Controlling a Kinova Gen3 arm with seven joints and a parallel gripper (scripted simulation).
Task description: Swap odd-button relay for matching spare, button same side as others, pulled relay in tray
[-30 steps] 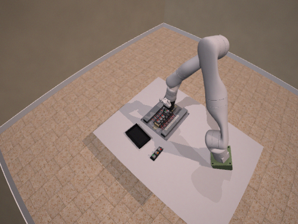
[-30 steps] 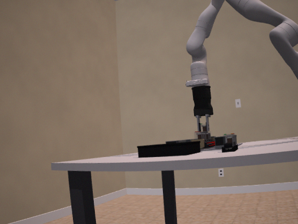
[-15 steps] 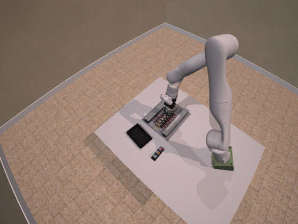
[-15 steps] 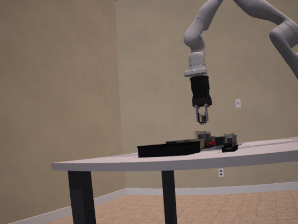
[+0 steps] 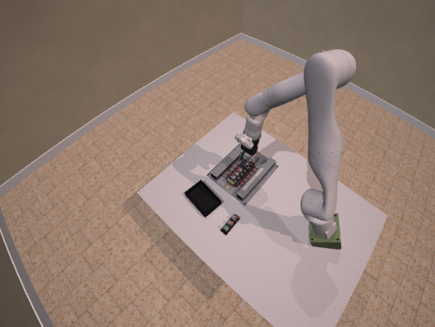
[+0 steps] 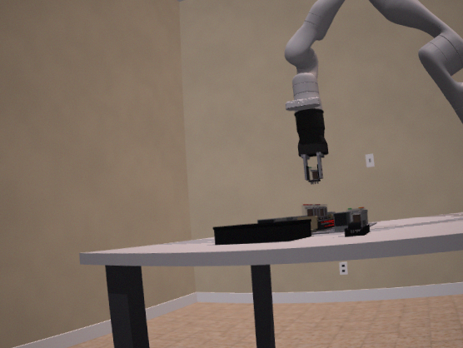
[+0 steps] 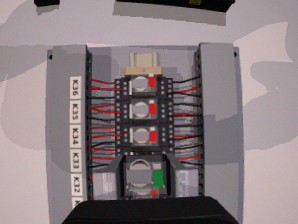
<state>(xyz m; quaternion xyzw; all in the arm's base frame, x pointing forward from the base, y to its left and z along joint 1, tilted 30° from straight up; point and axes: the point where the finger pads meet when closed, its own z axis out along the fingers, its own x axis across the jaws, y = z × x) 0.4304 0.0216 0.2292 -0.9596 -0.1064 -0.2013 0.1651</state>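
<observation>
Now: the black tray 20 mm behind my hand, 260 mm to the left of it and 130 mm below it. The rest, counted from my hand: spare holder (210 mm behind, 220 mm to the left, 140 mm below); relay panel (10 mm ahead, 20 mm to the right, 150 mm below); red wiring (50 mm behind, 130 mm below).
</observation>
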